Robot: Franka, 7 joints.
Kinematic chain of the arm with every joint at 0, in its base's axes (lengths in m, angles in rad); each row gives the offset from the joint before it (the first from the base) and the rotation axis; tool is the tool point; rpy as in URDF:
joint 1: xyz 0 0 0.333 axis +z
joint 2: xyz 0 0 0 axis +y
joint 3: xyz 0 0 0.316 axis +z
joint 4: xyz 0.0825 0 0 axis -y
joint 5: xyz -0.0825 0 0.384 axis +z
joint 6: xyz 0 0 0 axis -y
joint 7: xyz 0.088 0 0 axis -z
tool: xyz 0 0 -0.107 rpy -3.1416 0 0
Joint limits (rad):
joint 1: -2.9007..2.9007
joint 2: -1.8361..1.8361
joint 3: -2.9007..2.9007
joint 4: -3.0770..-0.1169
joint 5: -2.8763..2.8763
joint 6: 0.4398..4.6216
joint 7: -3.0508..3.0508
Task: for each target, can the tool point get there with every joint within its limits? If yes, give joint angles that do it. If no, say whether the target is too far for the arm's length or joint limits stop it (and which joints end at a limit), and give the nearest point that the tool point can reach.
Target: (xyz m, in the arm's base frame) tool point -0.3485 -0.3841 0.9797
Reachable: yes | joints 1.7590 -0.3024 1.9364 -0.9351 -2.1392 2.0136 -1.8633
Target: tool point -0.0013 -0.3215 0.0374
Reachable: yes | joints 0.5012 -1.0339 -2.2156 -2.6662 0.9502 3.4991 0.0739
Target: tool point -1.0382 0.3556 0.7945
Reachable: no: too far | nearest point -0.7481 0.2563 0.6656 | short by 0.333 m
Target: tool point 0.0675 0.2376 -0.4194
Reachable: no: joint limits stop it (at a limit: joint 2) | nearest point 0.0685 0.2411 -0.3598 | short by 0.060 m
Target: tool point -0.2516 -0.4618 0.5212
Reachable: yes | joints -0.6302 1.0418 -1.6877 -2.3271 0.5449 3.6211 -1.2495
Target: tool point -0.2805 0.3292 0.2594
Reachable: yes | joints -1.5024 -0.6684 -2.2411 -1.9813 2.4169 4.2442 -2.0527
